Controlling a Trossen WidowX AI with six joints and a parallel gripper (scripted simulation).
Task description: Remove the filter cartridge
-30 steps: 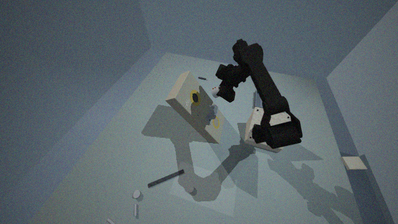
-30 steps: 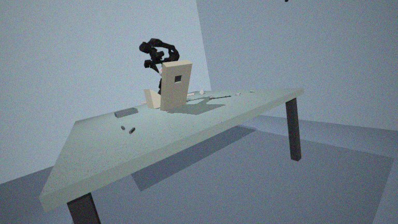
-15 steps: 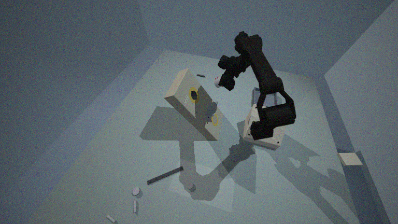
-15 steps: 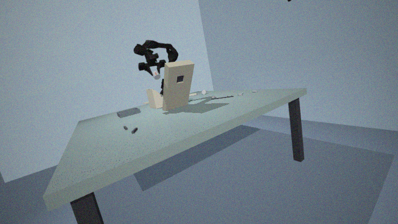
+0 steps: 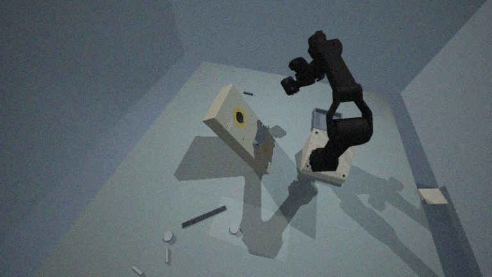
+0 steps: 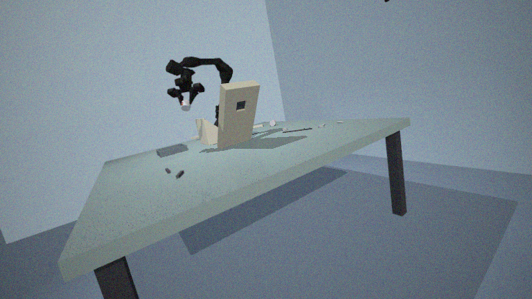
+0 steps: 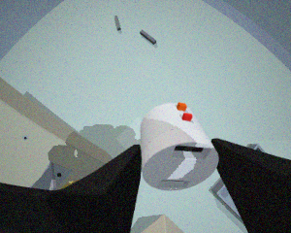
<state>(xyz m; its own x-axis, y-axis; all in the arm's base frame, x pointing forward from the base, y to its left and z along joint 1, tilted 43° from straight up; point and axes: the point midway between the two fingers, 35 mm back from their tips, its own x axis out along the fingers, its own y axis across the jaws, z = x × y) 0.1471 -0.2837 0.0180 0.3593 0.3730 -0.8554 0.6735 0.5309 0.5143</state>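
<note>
The grey tray lies 250 mm below my gripper tip, 240 mm behind it and 80 mm to the right of it. The rest, counted from my gripper tip: beige service panel 200 mm to the left, 150 mm ahead, 110 mm below; round filter cartridge right at my gripper tip.
</note>
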